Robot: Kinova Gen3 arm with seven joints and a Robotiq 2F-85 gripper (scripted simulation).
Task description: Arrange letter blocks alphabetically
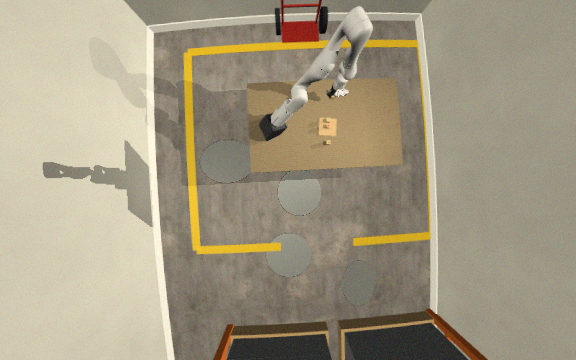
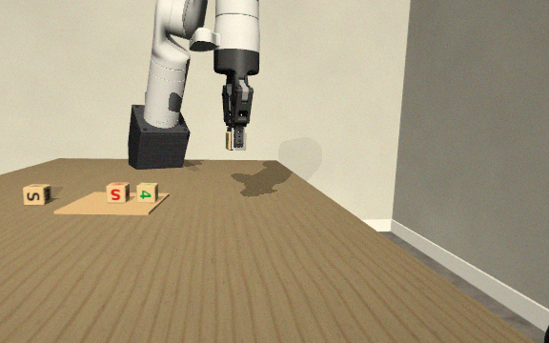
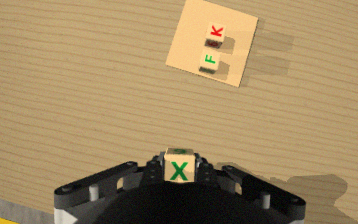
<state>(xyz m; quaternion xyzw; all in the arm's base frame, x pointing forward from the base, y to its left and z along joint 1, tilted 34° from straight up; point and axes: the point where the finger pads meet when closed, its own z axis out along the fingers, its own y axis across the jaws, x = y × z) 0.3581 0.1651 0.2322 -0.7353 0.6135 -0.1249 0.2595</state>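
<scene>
Now: the tan mat 20 cm to the right of my hand and 12 cm below it.
</scene>
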